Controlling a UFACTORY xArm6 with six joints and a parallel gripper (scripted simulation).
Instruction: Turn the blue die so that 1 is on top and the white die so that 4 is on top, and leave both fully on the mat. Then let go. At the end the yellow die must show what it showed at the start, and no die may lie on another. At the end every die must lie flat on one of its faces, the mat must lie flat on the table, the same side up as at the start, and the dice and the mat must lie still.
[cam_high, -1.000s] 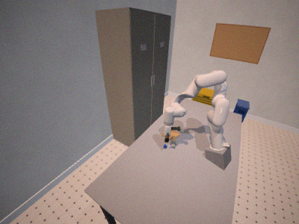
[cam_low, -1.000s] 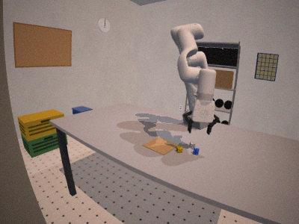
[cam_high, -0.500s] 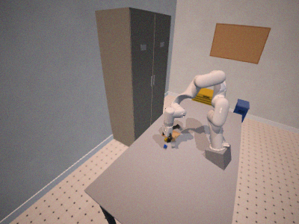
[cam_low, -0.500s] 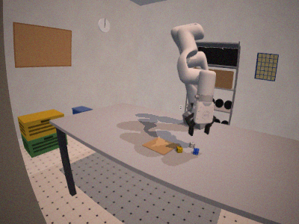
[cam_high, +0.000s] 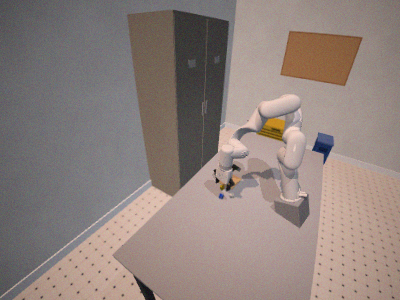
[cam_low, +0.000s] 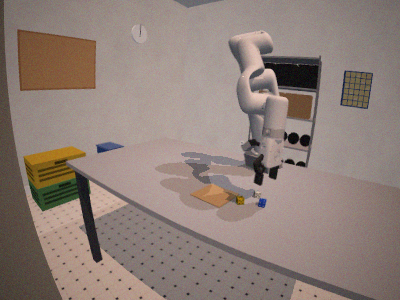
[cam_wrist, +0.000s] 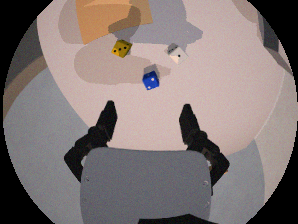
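Right now my hand is 100 mm above the blue die. The rest, counted from my hand: yellow die: 100 mm below, 70 mm to the right, 30 mm ahead; tan mat: 180 mm to the right, 110 mm below, 40 mm ahead; white die: 100 mm below, 60 mm behind, 40 mm to the right.
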